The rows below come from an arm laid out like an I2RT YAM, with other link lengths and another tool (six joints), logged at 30 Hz.
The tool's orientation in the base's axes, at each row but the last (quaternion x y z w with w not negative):
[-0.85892 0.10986 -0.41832 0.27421]
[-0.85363 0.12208 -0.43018 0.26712]
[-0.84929 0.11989 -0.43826 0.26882]
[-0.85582 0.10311 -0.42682 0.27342]
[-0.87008 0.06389 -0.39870 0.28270]
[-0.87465 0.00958 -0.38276 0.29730]
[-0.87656 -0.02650 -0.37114 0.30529]
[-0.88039 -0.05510 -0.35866 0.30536]
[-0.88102 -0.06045 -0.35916 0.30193]
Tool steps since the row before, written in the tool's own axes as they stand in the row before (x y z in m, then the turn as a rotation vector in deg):
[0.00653 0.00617 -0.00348 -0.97 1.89 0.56]
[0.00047 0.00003 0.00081 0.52 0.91 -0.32]
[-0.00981 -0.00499 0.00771 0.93 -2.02 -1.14]
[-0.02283 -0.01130 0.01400 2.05 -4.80 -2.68]
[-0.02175 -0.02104 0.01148 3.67 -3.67 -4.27]
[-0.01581 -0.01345 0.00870 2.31 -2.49 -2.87]
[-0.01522 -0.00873 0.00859 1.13 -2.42 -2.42]
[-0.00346 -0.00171 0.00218 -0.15 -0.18 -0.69]
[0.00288 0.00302 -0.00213 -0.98 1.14 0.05]
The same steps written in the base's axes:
[0.00163 -0.00914 0.00256 -0.09 -0.94 -1.98]
[0.00093 0.00005 -0.00010 0.08 -1.09 -0.01]
[0.00032 0.01114 -0.00750 -0.44 0.86 2.30]
[-0.00365 0.02405 -0.01591 -1.12 2.12 5.35]
[-0.00868 0.02989 -0.00888 -1.06 -0.06 6.64]
[-0.00814 0.01939 -0.00802 -0.83 0.01 4.37]
[-0.00794 0.01460 -0.01027 -1.38 0.42 3.30]
[-0.00179 0.00306 -0.00266 -0.58 -0.23 0.37]
[0.00182 -0.00399 0.00164 -0.32 -0.79 -1.24]

